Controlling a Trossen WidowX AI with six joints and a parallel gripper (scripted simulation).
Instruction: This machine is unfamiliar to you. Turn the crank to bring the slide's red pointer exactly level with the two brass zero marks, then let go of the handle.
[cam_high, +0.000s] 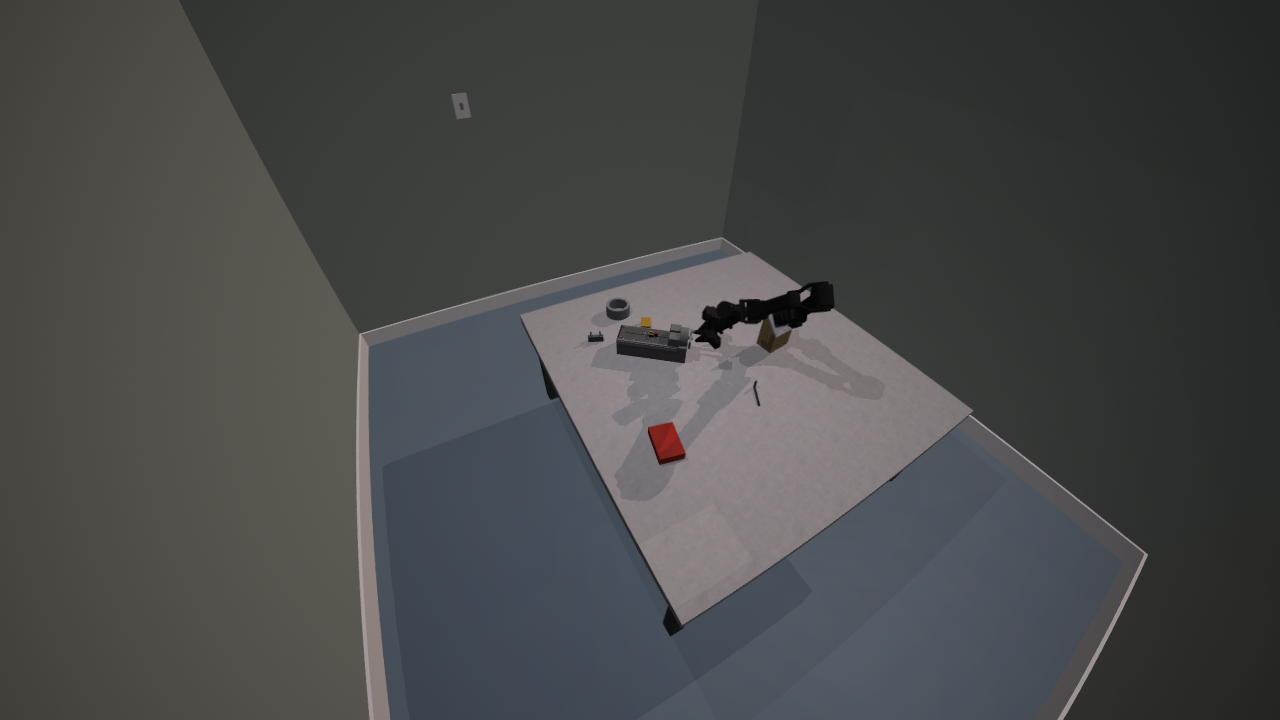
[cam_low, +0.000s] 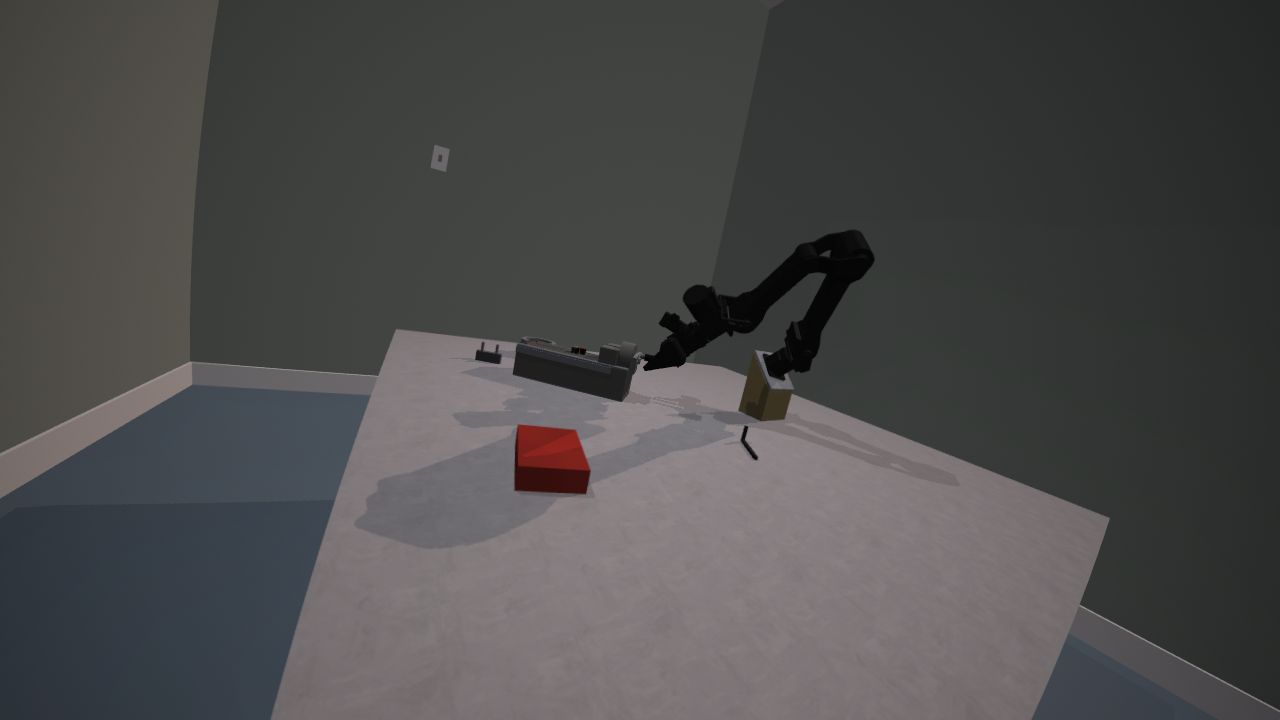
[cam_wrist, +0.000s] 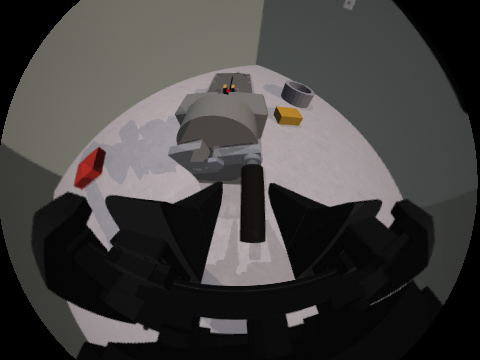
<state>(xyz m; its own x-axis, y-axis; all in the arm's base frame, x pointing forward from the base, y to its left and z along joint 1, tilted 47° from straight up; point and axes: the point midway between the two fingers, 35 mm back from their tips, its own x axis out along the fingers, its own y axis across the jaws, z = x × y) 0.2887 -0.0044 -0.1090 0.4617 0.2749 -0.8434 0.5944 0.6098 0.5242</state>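
My gripper tip is 2 cm past the black crank handle, 1 cm to the right of it and 2 cm below it. Round my gripper tip: yellow block 10 cm ahead, 22 cm to the right, 6 cm below; then red pointer 13 cm ahead, 7 cm to the right, 1 cm above; then black bent key 9 cm behind, 27 cm to the left, 6 cm below.
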